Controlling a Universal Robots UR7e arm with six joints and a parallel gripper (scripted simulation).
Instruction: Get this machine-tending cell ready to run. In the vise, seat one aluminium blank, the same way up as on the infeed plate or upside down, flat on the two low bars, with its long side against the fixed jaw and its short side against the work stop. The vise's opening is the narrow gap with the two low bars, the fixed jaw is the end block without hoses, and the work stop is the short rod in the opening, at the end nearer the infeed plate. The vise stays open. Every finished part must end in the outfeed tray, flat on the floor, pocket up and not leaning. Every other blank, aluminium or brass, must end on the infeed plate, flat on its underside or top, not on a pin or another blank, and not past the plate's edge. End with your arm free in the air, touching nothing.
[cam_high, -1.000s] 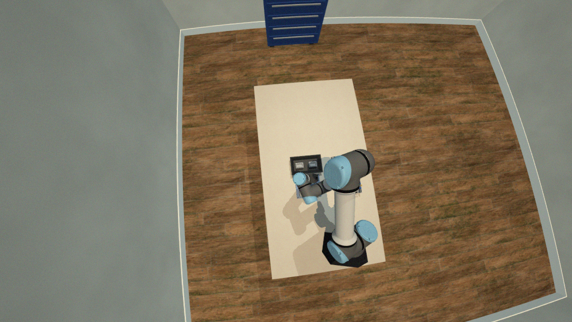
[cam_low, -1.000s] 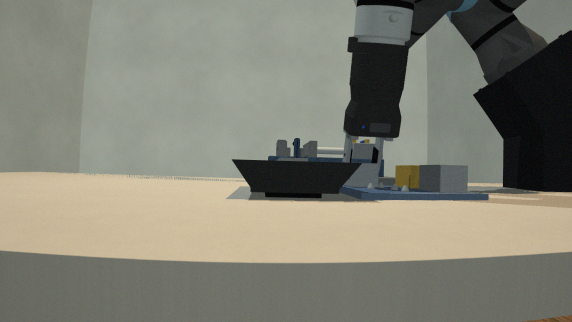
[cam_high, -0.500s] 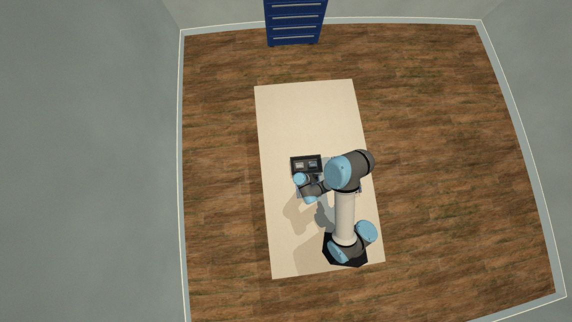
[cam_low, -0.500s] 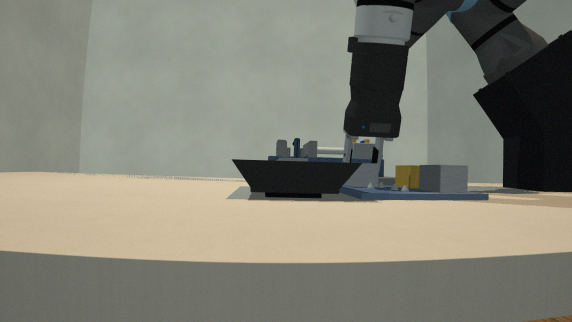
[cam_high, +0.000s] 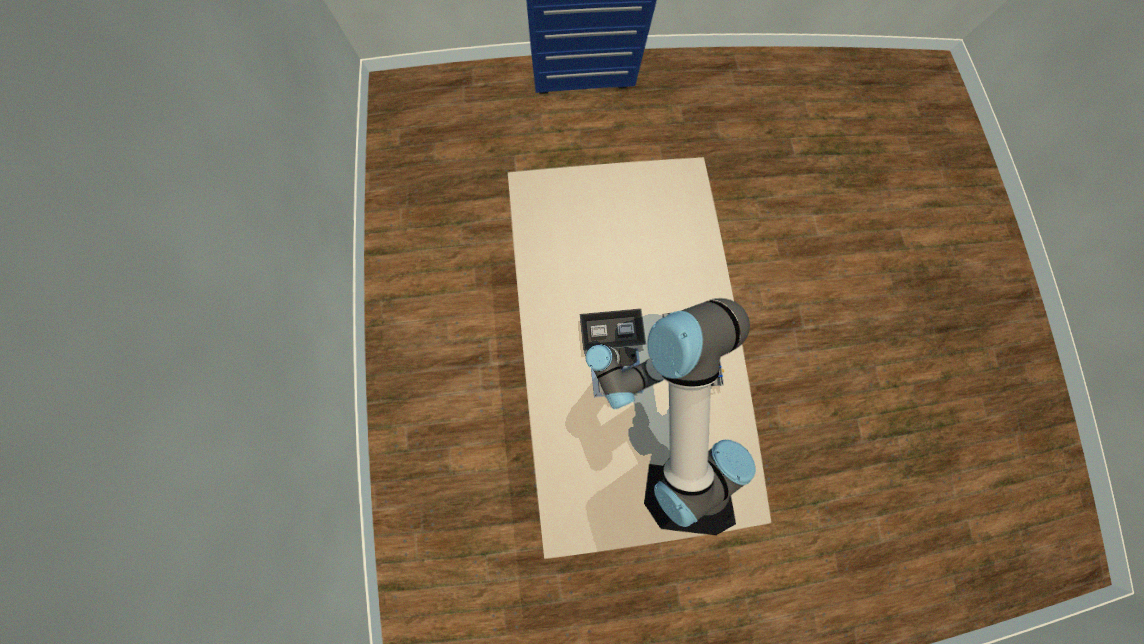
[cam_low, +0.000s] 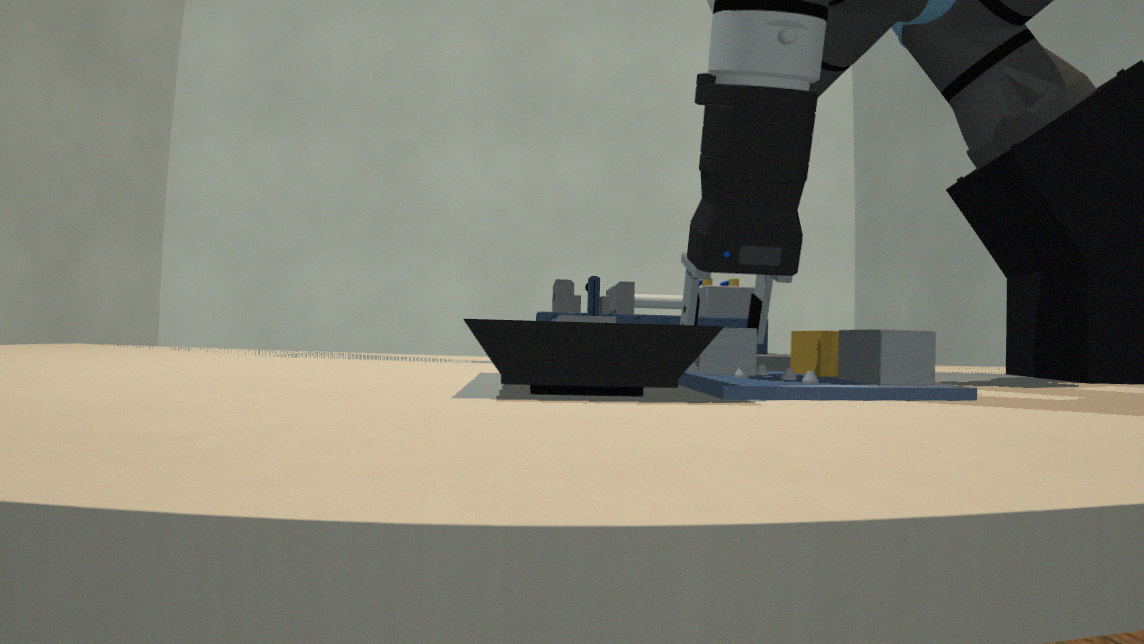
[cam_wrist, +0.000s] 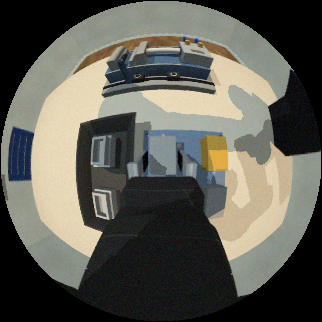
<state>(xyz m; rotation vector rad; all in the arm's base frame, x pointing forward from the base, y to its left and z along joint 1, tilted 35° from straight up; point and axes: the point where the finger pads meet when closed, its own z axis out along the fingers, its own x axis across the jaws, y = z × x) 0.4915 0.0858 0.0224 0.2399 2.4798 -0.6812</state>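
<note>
My hand is 100 mm past the brass blank and 30 mm above it. Also, from my hand: hose end block: 120 mm behind, 250 mm to the right, 30 mm above; vise: 30 mm behind, 270 mm to the right, 10 mm below.
</note>
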